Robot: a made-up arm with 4 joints.
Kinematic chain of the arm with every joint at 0, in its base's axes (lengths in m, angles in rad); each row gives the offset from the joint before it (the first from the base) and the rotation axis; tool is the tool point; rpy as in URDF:
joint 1: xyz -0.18 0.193 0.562 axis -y
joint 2: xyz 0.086 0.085 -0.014 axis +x
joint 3: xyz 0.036 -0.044 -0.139 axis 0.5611 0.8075 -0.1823
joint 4: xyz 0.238 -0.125 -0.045 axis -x
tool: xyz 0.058 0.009 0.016 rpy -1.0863 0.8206 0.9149
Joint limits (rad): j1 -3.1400..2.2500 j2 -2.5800..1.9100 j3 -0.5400..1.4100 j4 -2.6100..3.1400
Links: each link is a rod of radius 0.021 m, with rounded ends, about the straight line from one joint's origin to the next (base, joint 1, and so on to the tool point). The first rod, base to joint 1, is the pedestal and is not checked.
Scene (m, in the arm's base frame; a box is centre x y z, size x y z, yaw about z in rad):
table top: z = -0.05
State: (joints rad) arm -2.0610 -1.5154 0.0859 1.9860
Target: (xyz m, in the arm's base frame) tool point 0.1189 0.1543 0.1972
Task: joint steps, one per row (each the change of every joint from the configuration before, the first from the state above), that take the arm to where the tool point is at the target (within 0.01 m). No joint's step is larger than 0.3 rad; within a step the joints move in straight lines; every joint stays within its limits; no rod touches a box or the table.
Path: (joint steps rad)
1: 0.2232 -0.1767 -0.0044 0.0140
2: 0.2232 -0.1766 -0.0044 0.0141
3: 0.2233 -0.1767 -0.0044 0.0140

